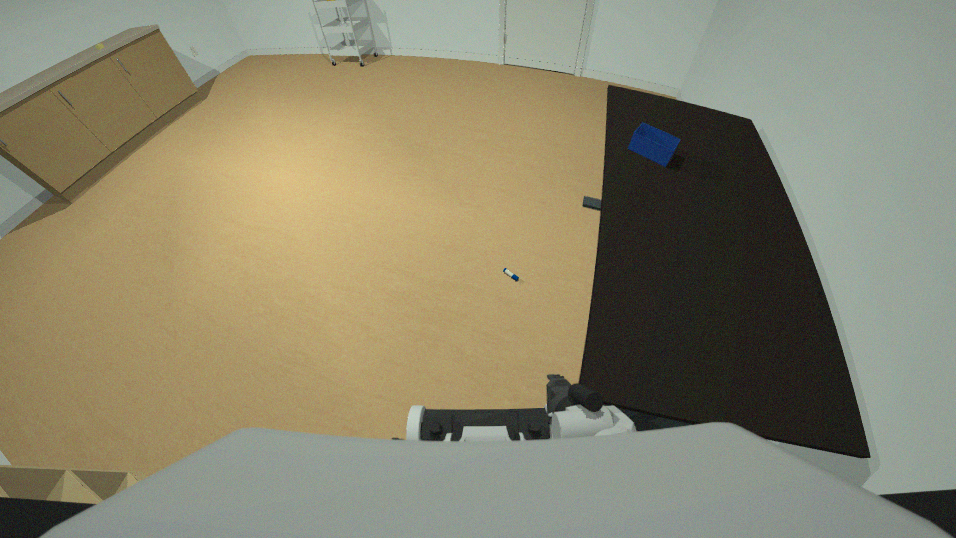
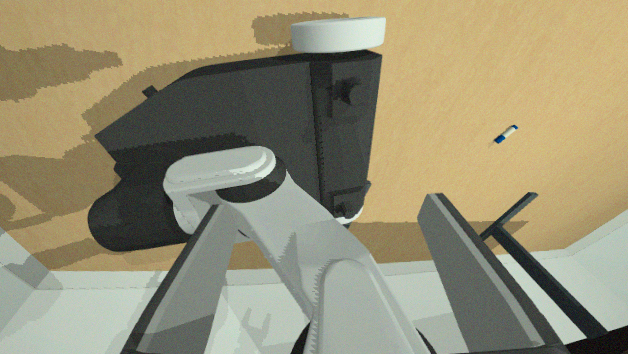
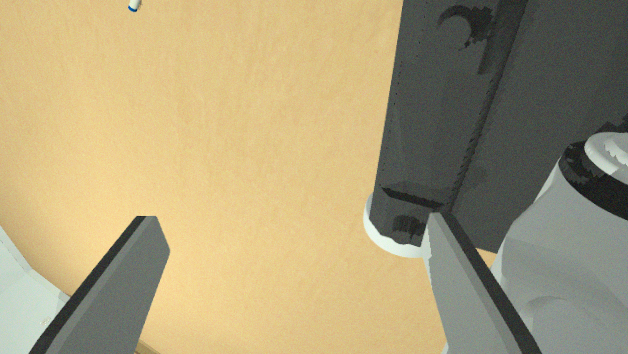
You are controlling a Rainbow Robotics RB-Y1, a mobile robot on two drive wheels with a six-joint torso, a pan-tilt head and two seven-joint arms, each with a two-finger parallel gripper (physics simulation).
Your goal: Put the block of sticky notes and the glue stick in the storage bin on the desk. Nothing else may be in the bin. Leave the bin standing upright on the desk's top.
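Frame: origin at the robot's base, x back, y left, z down, level; metres.
Seen in the pictures: left gripper, fingertip midpoint: [image 2: 325,211]; right gripper, fingertip midpoint: [image 1: 551,396] [image 3: 293,232].
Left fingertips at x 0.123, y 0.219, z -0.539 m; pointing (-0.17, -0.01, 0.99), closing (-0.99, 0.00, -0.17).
Note:
Pixels of each thing's top centre, then the offset from my left fingertips to it. Level surfaces: height alone.
- glue stick, top centre: [image 1: 511,273] [image 2: 508,135] dz +0.514, dx -0.904, dy -0.364 m
- black desk, surface height: dz -0.182 m
- blue storage bin, top centre: [image 1: 657,135] dz -0.257, dx -1.010, dy -0.883 m
The glue stick [image 1: 510,274] [image 2: 506,134] [image 3: 134,6], white with blue ends, lies on the floor left of the black desk [image 1: 701,267]. The blue storage bin [image 1: 653,143] is on the desk near its far end; whether it is upright and what is inside are unclear. A small yellow thing [image 1: 100,46] lies on the sideboard at the far left; it is too small to identify surely as the sticky notes. My left gripper [image 2: 325,211] is open and empty. My right gripper [image 3: 293,232] is open and empty, above the floor beside my base. Neither gripper is near these objects.
The wooden sideboard [image 1: 120,93] stands along the left wall. A white trolley [image 1: 342,25] and a door [image 1: 544,33] are at the back. A grey desk foot [image 1: 591,202] sticks out under the desk's left edge. A wooden unit with compartments shows at the lower left.

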